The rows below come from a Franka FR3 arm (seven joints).
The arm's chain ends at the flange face. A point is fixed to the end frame.
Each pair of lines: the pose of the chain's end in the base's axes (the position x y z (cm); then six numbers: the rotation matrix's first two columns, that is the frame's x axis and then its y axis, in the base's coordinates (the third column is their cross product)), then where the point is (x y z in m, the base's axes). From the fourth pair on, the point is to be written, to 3 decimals.
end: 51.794 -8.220 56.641 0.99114 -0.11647 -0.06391 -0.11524 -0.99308 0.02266
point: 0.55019 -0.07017 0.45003
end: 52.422 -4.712 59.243 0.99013 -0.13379 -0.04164 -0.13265 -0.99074 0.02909
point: 0.55913 -0.03672 0.47666
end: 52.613 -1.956 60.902 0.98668 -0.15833 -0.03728 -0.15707 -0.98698 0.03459
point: 0.56169 -0.01073 0.49332
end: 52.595 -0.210 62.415 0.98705 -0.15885 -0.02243 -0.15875 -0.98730 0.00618
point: 0.564 0.010 0.509
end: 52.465 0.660 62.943 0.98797 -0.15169 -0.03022 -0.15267 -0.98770 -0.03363
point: 0.562 0.023 0.515
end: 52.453 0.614 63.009 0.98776 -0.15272 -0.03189 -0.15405 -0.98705 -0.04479
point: 0.562 0.024 0.516
